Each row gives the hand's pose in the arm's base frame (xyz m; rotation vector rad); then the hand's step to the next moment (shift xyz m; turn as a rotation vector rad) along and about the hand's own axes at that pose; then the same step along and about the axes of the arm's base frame.
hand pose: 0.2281 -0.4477 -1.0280 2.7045 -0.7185 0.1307
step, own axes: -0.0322 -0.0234 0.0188 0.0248 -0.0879 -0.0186
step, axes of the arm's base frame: -0.0163 0.0276 -0.0302 0.0651 0.0665 -0.0045
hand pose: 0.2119 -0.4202 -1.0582 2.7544 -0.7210 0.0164
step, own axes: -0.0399 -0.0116 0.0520 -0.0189 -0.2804 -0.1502
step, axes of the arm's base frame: -0.0326 0.0140 -0.0563 0.1278 0.2848 0.0642
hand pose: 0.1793 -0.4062 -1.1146 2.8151 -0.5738 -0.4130
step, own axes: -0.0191 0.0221 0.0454 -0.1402 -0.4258 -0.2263
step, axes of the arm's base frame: -0.0390 -0.0198 -0.0317 0.0950 0.4780 0.1210
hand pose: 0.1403 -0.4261 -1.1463 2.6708 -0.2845 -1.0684
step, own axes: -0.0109 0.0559 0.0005 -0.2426 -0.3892 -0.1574
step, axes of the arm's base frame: -0.0130 -0.0502 0.0235 -0.0291 0.4601 0.1501
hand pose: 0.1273 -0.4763 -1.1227 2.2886 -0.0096 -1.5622
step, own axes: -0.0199 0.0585 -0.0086 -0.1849 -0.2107 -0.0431
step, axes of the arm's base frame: 0.0117 -0.0478 0.0383 -0.0744 0.2479 0.1160
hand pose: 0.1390 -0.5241 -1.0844 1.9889 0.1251 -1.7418
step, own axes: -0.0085 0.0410 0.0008 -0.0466 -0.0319 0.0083
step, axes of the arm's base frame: 0.0133 -0.0342 0.0203 -0.0281 0.0359 0.0343
